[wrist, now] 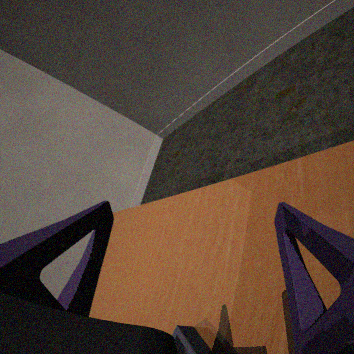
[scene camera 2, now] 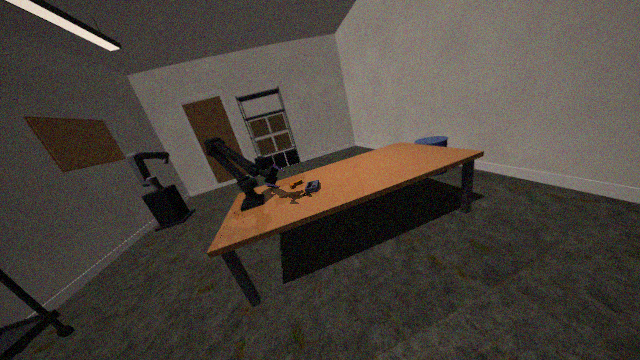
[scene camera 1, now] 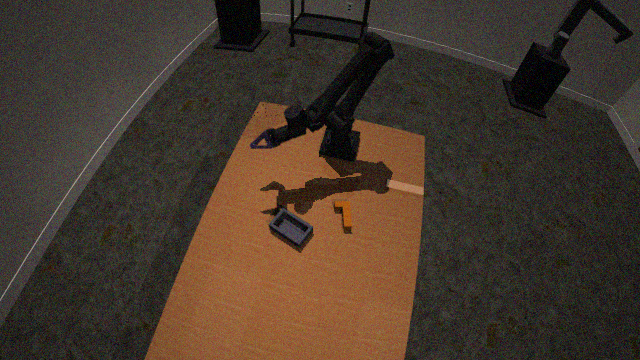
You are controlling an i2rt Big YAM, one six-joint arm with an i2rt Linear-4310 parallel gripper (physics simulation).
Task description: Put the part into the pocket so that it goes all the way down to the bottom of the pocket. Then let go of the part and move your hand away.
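Places are measured from the arm's base along level axes (x ahead, y left, z up), in metres.
Pixels of known places: gripper, fingertip midpoint: (wrist: 191, 210) (scene camera 2: 280, 179) (scene camera 1: 251, 146); arm's base at its link origin: (scene camera 2: 253, 200) (scene camera 1: 340, 141).
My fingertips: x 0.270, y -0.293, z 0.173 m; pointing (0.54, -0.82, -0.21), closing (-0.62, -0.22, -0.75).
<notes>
For each thing: its top centre in the pictures, then the offset to it from my fingertips. Level surfaces: height alone.
- orange L-shaped part at its top centre: (scene camera 1: 343, 213) (scene camera 2: 296, 182) dz -0.172, dx +0.083, dy +0.380 m
- grey pocket block at its top centre: (scene camera 1: 290, 225) (scene camera 2: 311, 184) dz -0.165, dx +0.189, dy +0.206 m
- wooden table at its surface level: dz -0.201 m
The orange L-shaped part (scene camera 1: 347, 216) (scene camera 2: 297, 184) lies on the table, a short way from the pocket block and apart from it. The grey pocket block (scene camera 1: 284, 236) (scene camera 2: 313, 186) stands on the table with its opening upward, and no part shows in it. In the wrist view, a dark corner, likely of the pocket block (wrist: 192, 342), shows at the bottom edge. My gripper (scene camera 1: 253, 144) (scene camera 2: 275, 176) (wrist: 191, 210) is open and empty, with purple fingers wide apart. It hangs above the table near its left edge in scene camera 1, away from both. The part does not show in the wrist view.
The wooden table (scene camera 1: 280, 310) (scene camera 2: 380, 170) carries my arm's base (scene camera 1: 340, 145) (scene camera 2: 252, 201). My arm's shadow falls between the base and the pocket block. A second arm on a pedestal (scene camera 1: 540, 75) (scene camera 2: 166, 205) and a cart (scene camera 1: 327, 34) stand on the floor, off the table.
</notes>
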